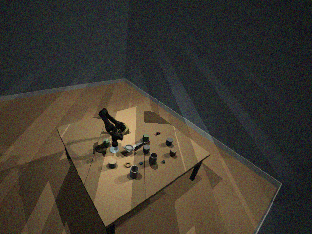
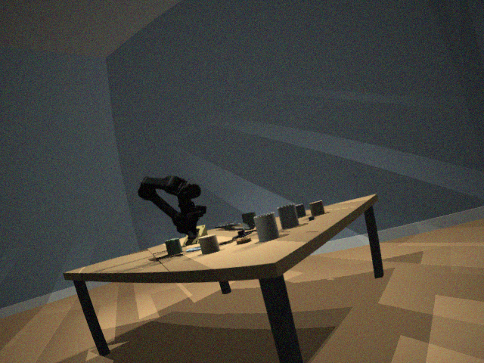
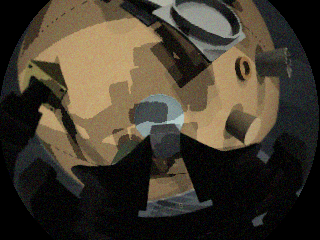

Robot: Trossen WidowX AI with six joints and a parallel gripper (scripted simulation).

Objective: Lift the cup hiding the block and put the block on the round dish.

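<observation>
The pale blue round dish is 60 mm below my gripper tip. Round my gripper tip: red block: 20 mm behind, 590 mm to the left, 50 mm below; grey-green cup: 90 mm behind, 70 mm to the right, 30 mm below; grey balance: 70 mm ahead, 230 mm to the left, 30 mm below.
</observation>
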